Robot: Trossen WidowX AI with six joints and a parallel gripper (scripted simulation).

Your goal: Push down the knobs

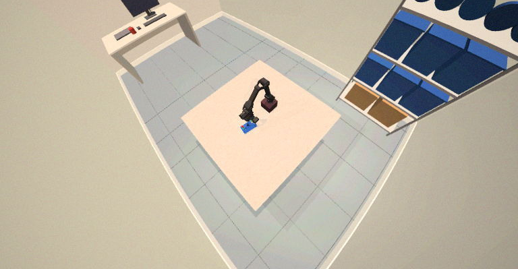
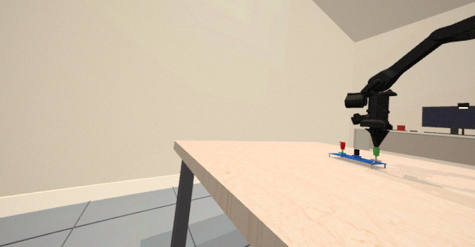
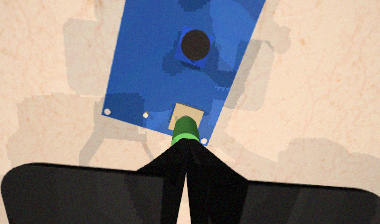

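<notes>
Right now my gripper tip is 20 mm above the green knob. Also, from my gripper tip: red knob: 110 mm ahead, 20 mm below, 10 mm to the left.
</notes>
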